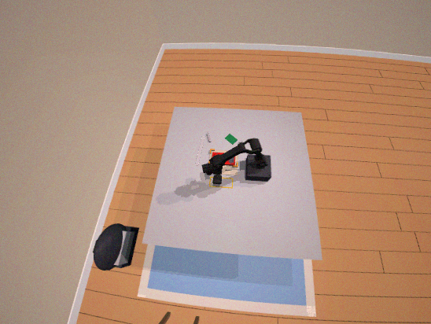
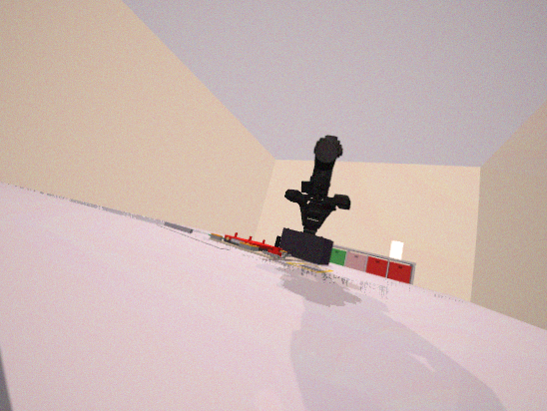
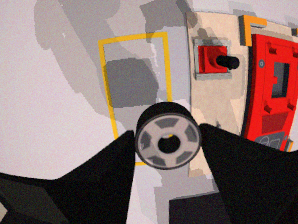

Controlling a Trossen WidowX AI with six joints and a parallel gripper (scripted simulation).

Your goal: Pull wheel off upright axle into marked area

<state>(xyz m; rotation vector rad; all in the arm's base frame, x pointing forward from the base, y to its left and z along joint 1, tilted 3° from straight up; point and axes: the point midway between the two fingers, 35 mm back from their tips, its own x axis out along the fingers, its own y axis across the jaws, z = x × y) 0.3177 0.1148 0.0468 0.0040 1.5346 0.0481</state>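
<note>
Now: the dark axle 7 cm to the right of my gripper tip, 7 cm below it and 4 cm ahead of it. Round my gripper tip: green square 40 cm to the right, 11 cm below, 7 cm behind; thin white strip 26 cm to the right, 19 cm ahead, 11 cm below; wheel right at my gripper tip.
</note>
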